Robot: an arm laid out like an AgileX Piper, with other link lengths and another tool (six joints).
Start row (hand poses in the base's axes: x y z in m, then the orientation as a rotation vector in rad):
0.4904 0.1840 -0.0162 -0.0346 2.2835 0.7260
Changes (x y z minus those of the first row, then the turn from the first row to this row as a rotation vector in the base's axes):
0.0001 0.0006 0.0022 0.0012 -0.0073 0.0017
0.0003 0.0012 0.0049 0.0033 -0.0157 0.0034
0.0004 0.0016 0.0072 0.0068 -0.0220 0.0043
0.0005 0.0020 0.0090 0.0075 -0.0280 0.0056
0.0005 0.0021 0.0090 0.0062 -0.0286 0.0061
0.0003 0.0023 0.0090 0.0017 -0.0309 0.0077
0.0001 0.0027 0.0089 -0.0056 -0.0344 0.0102
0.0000 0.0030 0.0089 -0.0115 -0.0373 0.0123
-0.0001 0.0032 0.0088 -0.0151 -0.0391 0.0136
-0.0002 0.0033 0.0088 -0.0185 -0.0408 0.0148
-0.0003 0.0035 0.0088 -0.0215 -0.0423 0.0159
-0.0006 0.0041 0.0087 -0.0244 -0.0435 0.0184
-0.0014 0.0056 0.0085 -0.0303 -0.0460 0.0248
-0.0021 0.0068 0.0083 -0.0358 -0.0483 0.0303
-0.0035 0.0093 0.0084 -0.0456 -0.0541 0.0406
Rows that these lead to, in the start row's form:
0.4905 0.1846 -0.0140 -0.0386 2.2763 0.7270
0.4907 0.1852 -0.0113 -0.0425 2.2678 0.7288
0.4908 0.1856 -0.0090 -0.0441 2.2606 0.7321
0.4909 0.1860 -0.0072 -0.0474 2.2548 0.7326
0.4909 0.1861 -0.0072 -0.0488 2.2548 0.7312
0.4907 0.1863 -0.0072 -0.0535 2.2545 0.7266
0.4905 0.1867 -0.0073 -0.0610 2.2541 0.7190
0.4904 0.1870 -0.0073 -0.0671 2.2538 0.7129
0.4903 0.1872 -0.0074 -0.0709 2.2535 0.7091
0.4902 0.1873 -0.0074 -0.0744 2.2533 0.7056
0.4901 0.1875 -0.0074 -0.0776 2.2531 0.7025
0.4898 0.1881 -0.0075 -0.0822 2.2533 0.7003
0.4890 0.1896 -0.0077 -0.0930 2.2538 0.6964
0.4883 0.1908 -0.0079 -0.1026 2.2541 0.6926
0.4869 0.1933 -0.0078 -0.1209 2.2532 0.6857

